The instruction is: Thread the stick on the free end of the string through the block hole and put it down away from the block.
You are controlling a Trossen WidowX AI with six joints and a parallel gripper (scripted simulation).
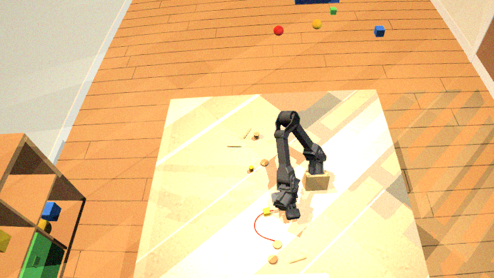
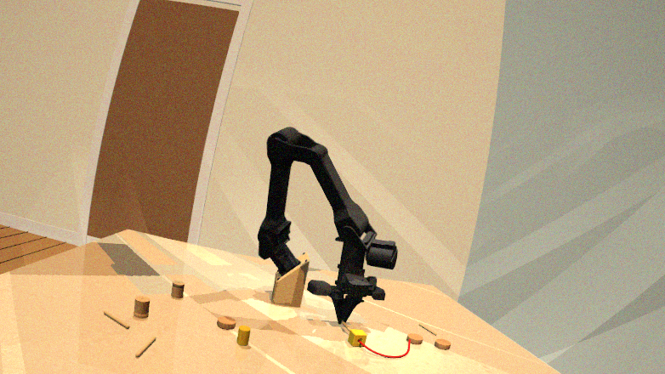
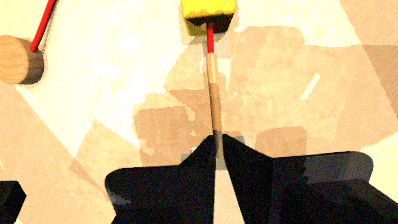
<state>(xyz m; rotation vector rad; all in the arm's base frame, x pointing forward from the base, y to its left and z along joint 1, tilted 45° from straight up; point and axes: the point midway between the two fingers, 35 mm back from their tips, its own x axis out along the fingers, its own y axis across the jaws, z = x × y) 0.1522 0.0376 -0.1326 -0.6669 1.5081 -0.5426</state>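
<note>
Now: gripper tip 100 mm short of the yellow wooden block, 10 mm to the right of it and 10 mm below it. Round my gripper tip: thin wooden stick: 40 mm ahead, 10 mm above; then yellow cylinder: 150 mm ahead, 240 mm to the right, 10 mm above; then round button: 70 mm ahead, 170 mm to the left.
</note>
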